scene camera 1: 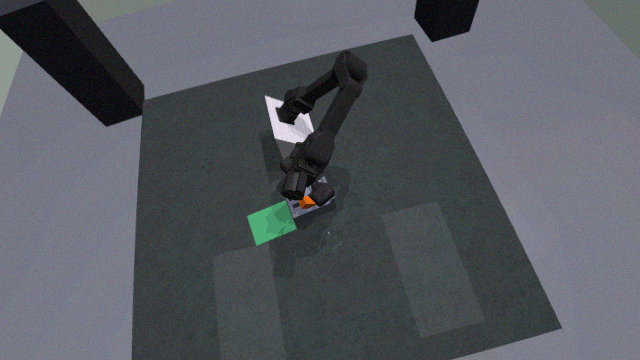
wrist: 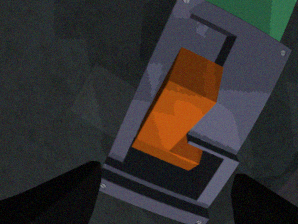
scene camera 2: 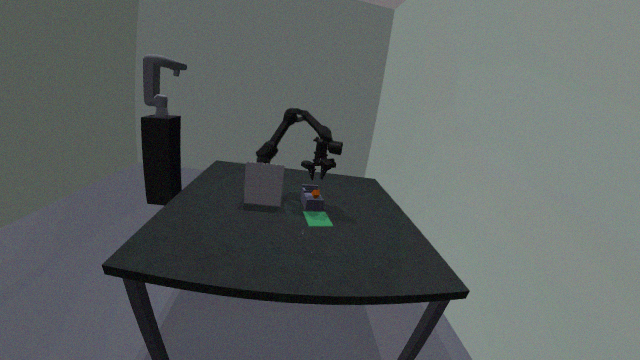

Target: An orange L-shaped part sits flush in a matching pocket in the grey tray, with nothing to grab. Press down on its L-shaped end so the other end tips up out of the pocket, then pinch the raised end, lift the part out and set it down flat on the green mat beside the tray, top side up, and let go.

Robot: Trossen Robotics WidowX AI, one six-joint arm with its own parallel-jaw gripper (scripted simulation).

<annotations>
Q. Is the gripper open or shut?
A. Open.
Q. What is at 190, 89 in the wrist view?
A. An orange L-shaped part.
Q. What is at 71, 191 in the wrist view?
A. The gripper.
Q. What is the gripper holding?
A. Nothing.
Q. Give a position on a green mat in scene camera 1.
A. At 272, 222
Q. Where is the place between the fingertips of the gripper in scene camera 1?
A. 310, 191
</annotations>
